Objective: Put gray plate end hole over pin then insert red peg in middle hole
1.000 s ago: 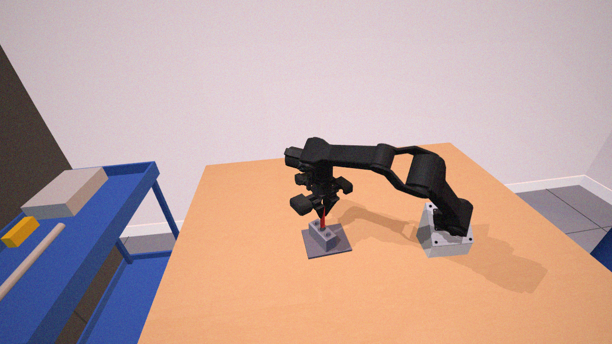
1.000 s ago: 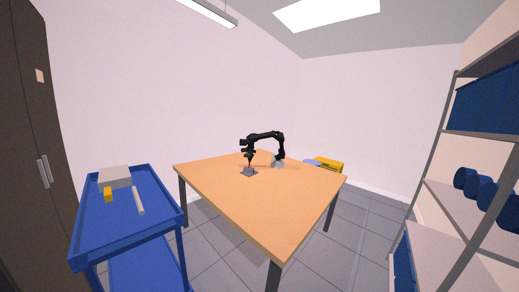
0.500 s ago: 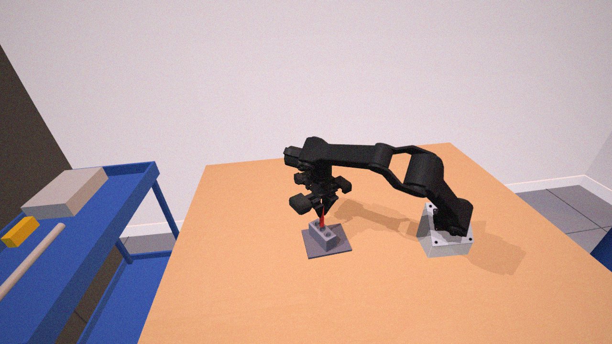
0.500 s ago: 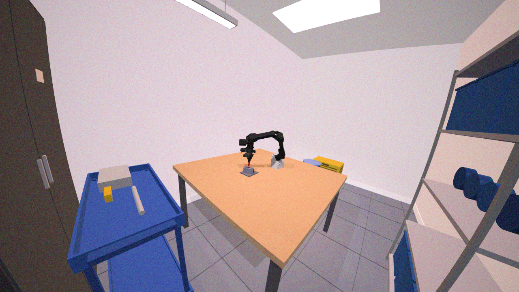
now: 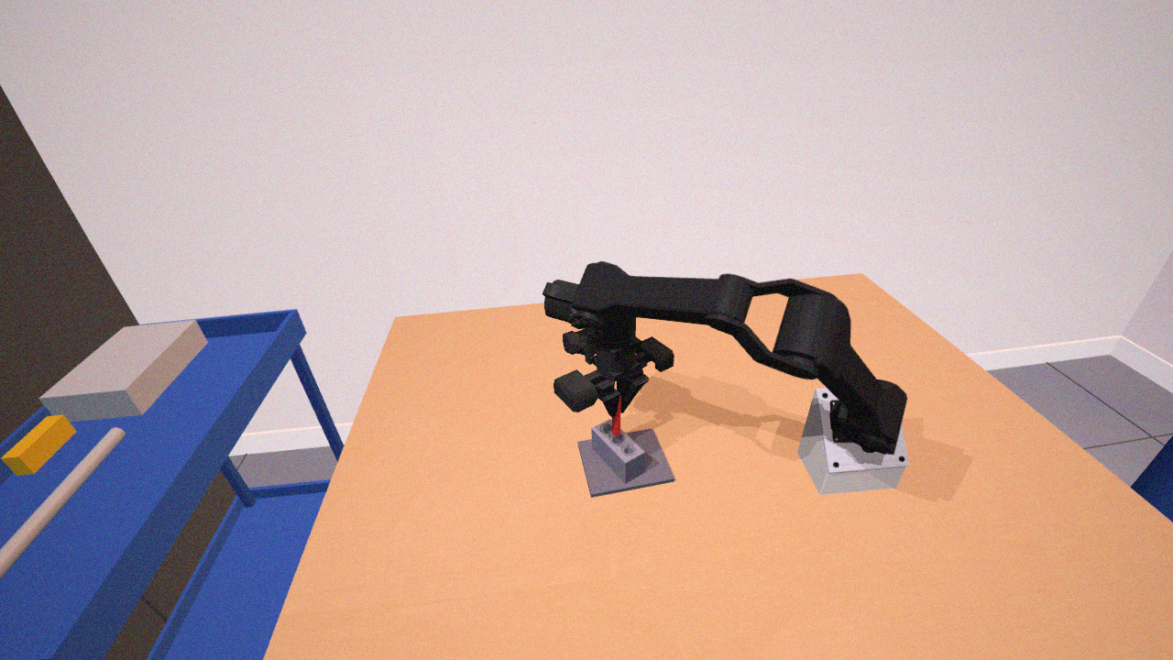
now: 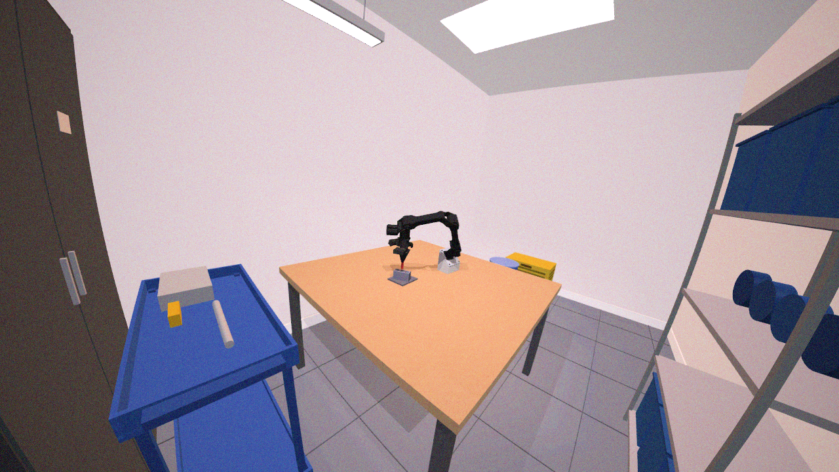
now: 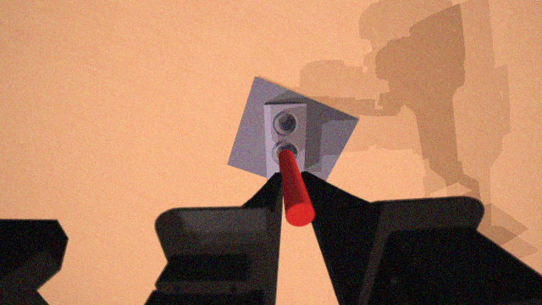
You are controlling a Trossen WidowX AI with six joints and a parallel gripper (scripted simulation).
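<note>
The gray plate lies 7 cm below my gripper tip. From my gripper tip the other things lie so: dark flat base: 2 cm behind, 1 cm to the left, 11 cm below; then red peg: right at my gripper tip.
</note>
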